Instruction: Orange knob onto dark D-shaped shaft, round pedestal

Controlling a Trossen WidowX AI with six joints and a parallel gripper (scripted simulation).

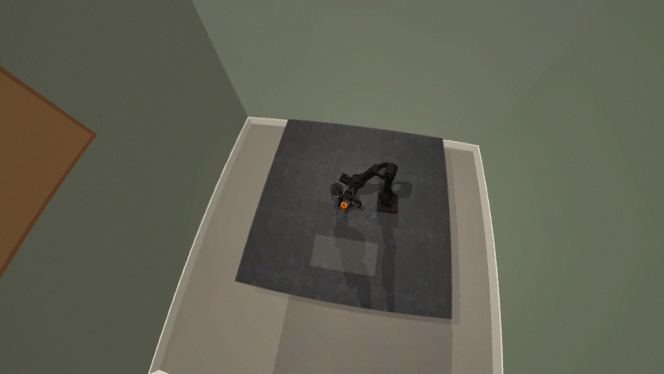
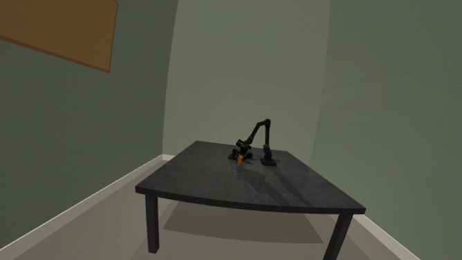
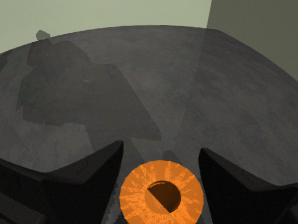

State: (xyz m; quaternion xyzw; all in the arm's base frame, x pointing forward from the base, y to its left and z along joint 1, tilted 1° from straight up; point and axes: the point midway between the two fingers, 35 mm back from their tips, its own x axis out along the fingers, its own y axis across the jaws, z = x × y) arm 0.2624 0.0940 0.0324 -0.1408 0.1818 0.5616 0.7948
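Right now the orange knob is 10 mm behind my gripper tip, 30 mm to the right of it and 20 mm below it. From my gripper tip the other things lie so: dark pedestal (60 mm ahead, 150 mm to the right, 10 mm below).
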